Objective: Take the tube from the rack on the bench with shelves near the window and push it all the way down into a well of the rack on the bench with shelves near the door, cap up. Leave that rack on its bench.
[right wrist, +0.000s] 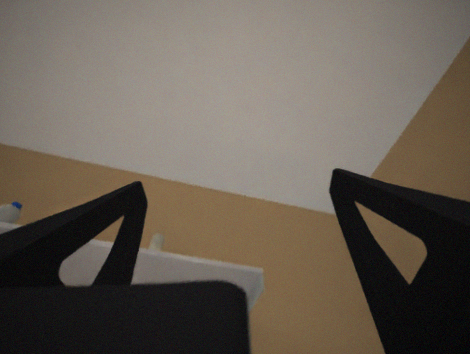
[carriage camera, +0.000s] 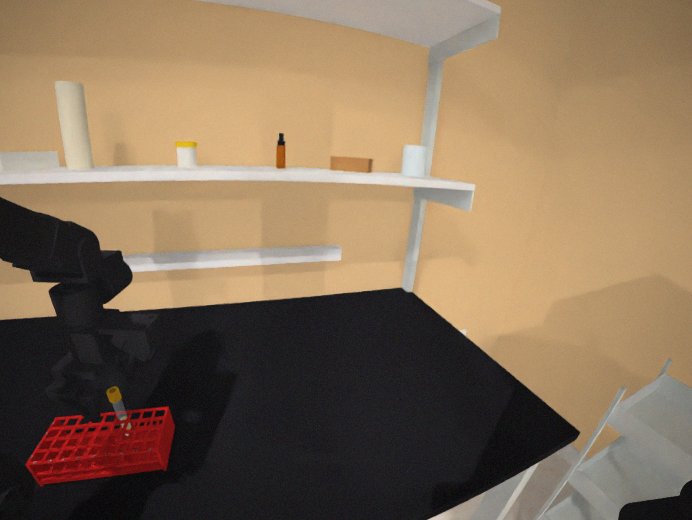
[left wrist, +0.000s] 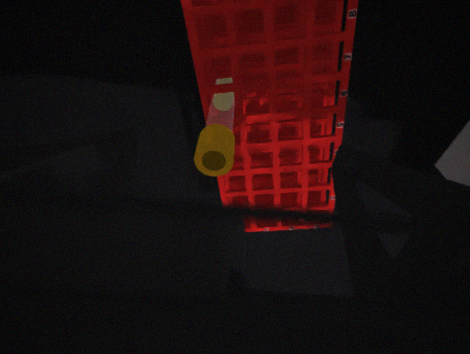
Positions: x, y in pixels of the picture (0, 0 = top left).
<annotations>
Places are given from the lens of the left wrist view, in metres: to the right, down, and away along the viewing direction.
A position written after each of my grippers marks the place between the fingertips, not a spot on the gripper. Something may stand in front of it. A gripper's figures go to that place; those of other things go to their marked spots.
my left gripper (left wrist: 236, 148): 0.00, -0.01, 0.14
clear tube with yellow cap (left wrist: 214, 156): -0.01, -0.01, 0.14
red tube rack (left wrist: 284, 68): 0.03, -0.07, 0.20
The marked spots on the red tube rack and the clear tube with yellow cap are 0.10 m apart.
</annotations>
